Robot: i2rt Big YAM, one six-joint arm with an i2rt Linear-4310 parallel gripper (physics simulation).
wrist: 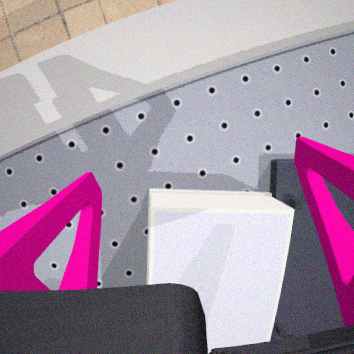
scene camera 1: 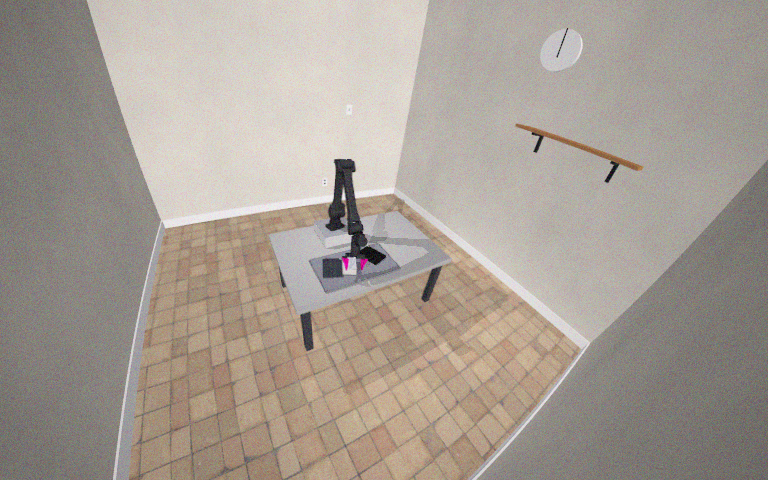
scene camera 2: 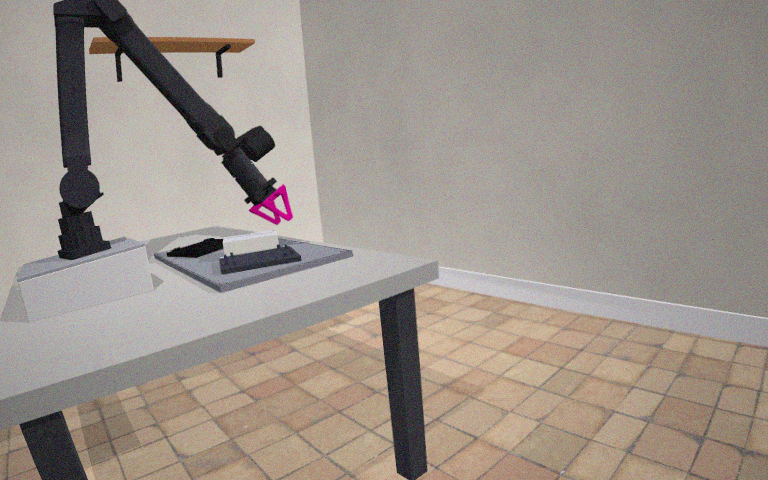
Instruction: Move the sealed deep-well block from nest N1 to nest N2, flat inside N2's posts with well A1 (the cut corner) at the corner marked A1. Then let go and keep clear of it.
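Seen in the pictures: gripper, fingertip midpoint: (wrist: 193, 165) (scene camera 1: 354, 270) (scene camera 2: 284, 221); arm's base at its link origin: (scene camera 1: 335, 226) (scene camera 2: 84, 253).
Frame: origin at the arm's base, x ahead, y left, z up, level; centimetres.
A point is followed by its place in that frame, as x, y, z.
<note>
The white sealed block (scene camera 1: 352, 269) {40.5, -14.6, -3.4} (scene camera 2: 250, 243) {32.3, -15.8, -4.3} (wrist: 225, 260) {37.1, -14.4, -3.2} lies between two dark nests, right beside one nest (scene camera 1: 331, 268) {30.3, -22.9, -6.2} (scene camera 2: 260, 261) {26.6, -26.4, -6.2} (wrist: 302, 265) {31.3, -19.0, -6.2} and partly overlapping it in the wrist view. Whether it touches or rests on that nest's edge is unclear. The other, blacker nest (scene camera 1: 372, 255) {34.8, 7.3, -6.2} (scene camera 2: 197, 247) {31.2, 7.1, -6.2} is on the block's far side. The nest labels and the cut corner cannot be read. My gripper (scene camera 1: 355, 266) {43.2, -15.6, -1.3} (scene camera 2: 283, 220) {43.2, -15.6, -1.3} (wrist: 193, 165) {43.2, -15.6, -1.3} is open and empty, above the block, with its magenta fingers spread to either side in the wrist view. The block's near end is hidden there.
The nests stand on a grey perforated board (scene camera 1: 330, 286) {41.7, -31.2, -7.4} (scene camera 2: 330, 253) {40.1, -32.7, -7.4} (wrist: 209, 109) {44.7, -18.8, -7.3} on the grey table (scene camera 1: 291, 283) {26.1, -48.1, -8.6} (scene camera 2: 339, 283) {27.2, -46.8, -8.6} (wrist: 200, 40) {49.2, -21.2, -8.7}. The arm's pale base block (scene camera 1: 334, 240) {9.8, -7.0, -3.5} (scene camera 2: 84, 285) {-4.2, -10.9, -4.5} stands behind the board. The table's front edge runs beyond the board.
</note>
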